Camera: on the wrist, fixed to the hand. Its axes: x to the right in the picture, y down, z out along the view.
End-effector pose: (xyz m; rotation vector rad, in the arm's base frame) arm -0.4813 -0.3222 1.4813 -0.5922 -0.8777 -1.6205
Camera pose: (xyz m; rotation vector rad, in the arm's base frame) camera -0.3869 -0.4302 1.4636 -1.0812 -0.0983 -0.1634
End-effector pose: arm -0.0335 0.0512 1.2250 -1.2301 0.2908 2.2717
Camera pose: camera -0.0249 -0.0630 1.1368 0.5366 -0.8162 -1.9665
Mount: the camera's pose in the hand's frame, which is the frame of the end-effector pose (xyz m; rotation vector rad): 0.0288 0.0960 -0.1042 -0.1641 -0.0956 1.6234
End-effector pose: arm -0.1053 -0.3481 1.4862 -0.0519 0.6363 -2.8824
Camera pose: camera -0.1244 -0.3959 1.3511 0.2057 0.4903 -1.2552
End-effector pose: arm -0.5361 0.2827 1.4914 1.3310 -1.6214 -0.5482
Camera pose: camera -0.4944 0.3080 1.6275 -0.3669 -2.0588 0.2773
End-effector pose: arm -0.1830 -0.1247 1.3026 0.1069 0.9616 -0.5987
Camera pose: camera -0.1974 -0.0213 1.2026 0.6223 0.5560 0.9581
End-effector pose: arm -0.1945 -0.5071 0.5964 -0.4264 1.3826 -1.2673
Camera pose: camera -0.2545 -0.4528 0.4766 0.5108 1.1826 0.2054
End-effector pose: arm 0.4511 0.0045 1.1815 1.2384 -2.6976 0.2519
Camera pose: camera 0.3675 0.0679 1.2809 1.1605 2.8883 -0.1020
